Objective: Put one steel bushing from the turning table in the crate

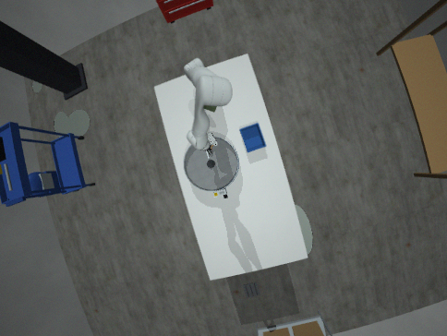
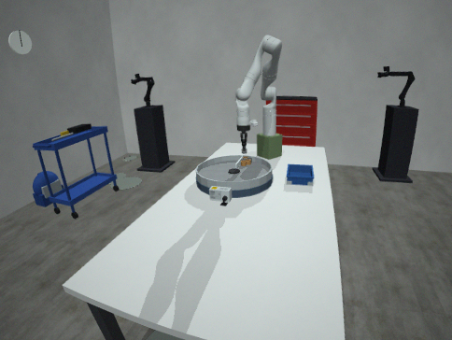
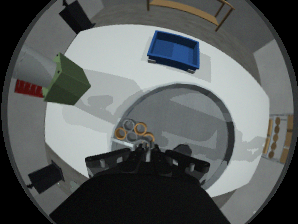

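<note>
Now: hand 33 cm to the right of the blue crate, 13 cm above it and 2 cm short of it. Round my hand: round grey turning table: 11 cm below, 11 cm ahead, 4 cm to the right.
</note>
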